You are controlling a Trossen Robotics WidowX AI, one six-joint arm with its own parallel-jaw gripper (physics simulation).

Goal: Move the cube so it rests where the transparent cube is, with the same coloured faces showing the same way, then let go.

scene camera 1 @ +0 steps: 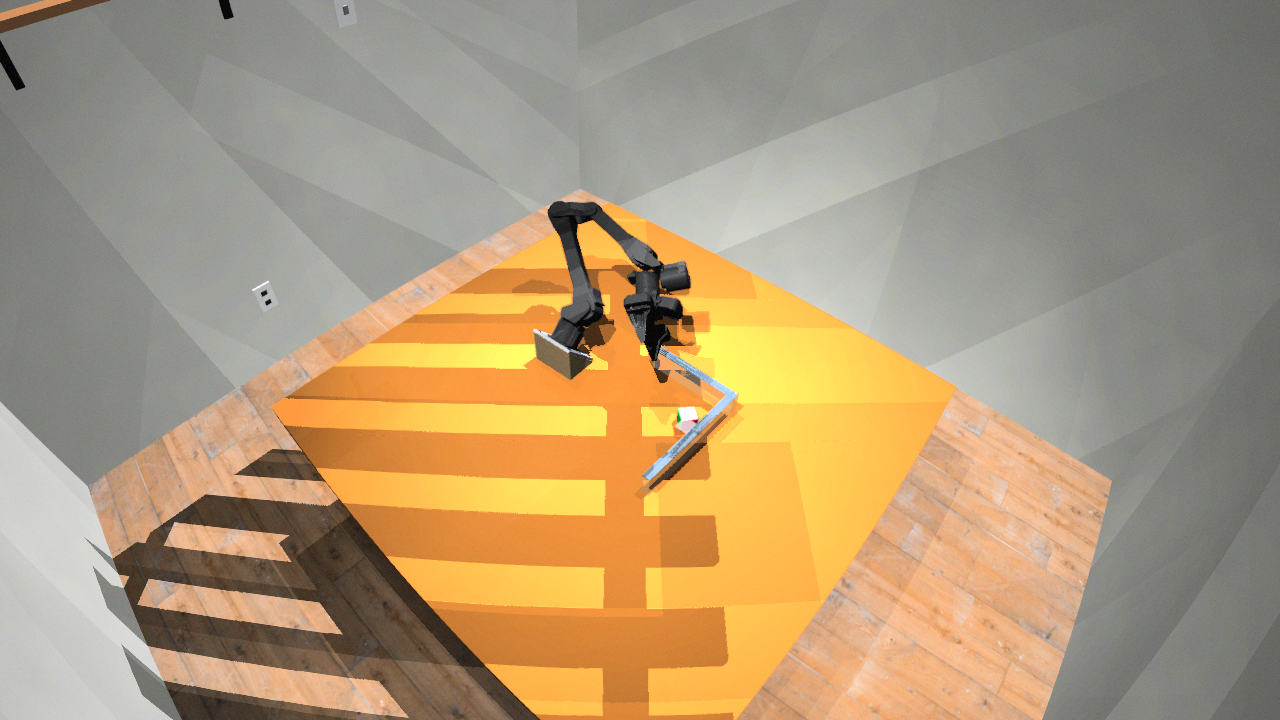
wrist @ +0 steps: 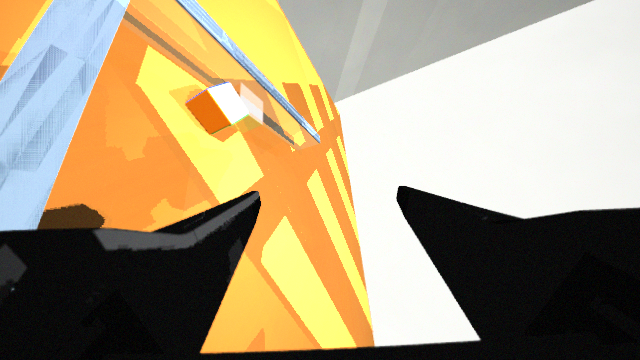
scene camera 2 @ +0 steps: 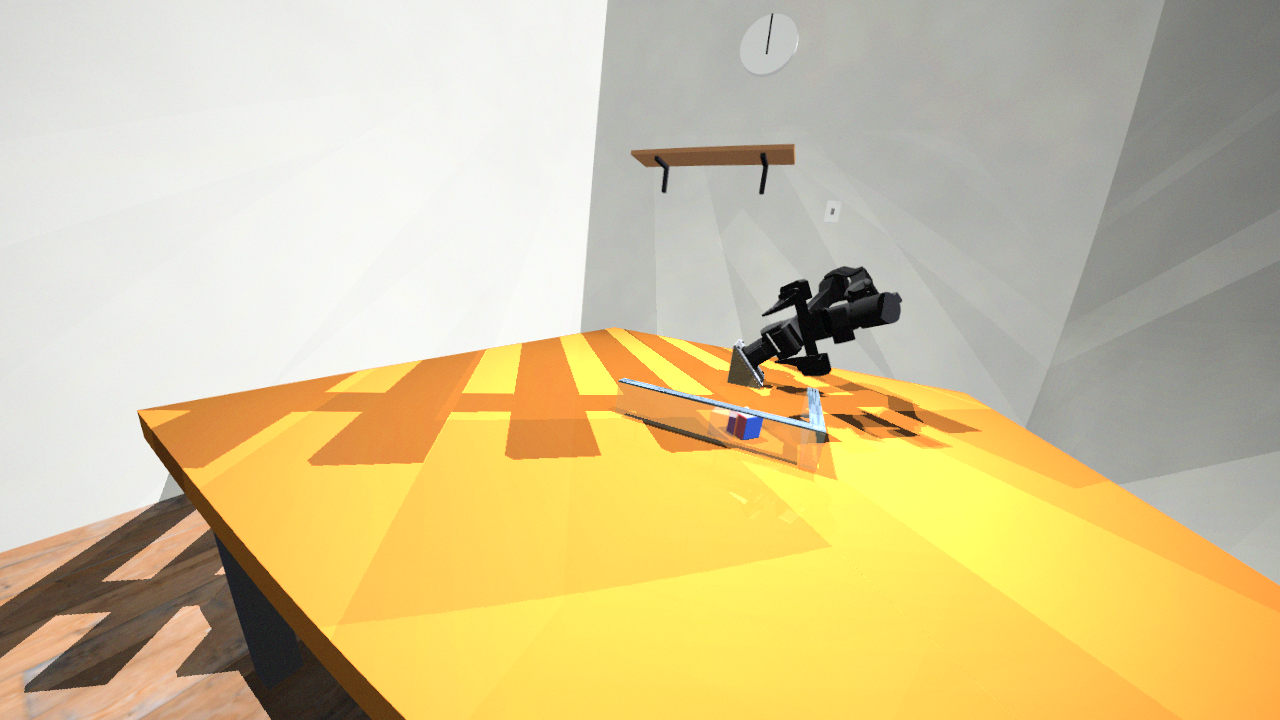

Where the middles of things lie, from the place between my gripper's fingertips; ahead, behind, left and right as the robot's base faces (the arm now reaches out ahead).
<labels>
I see my gripper 70 mm short of the L-shaped rail (scene camera 2: 799,443), 60 mm to the left of it and 120 mm above it. Round my hand: faint transparent cube (wrist: 249,102) (150 mm ahead, 40 mm to the right, 130 mm below).
</labels>
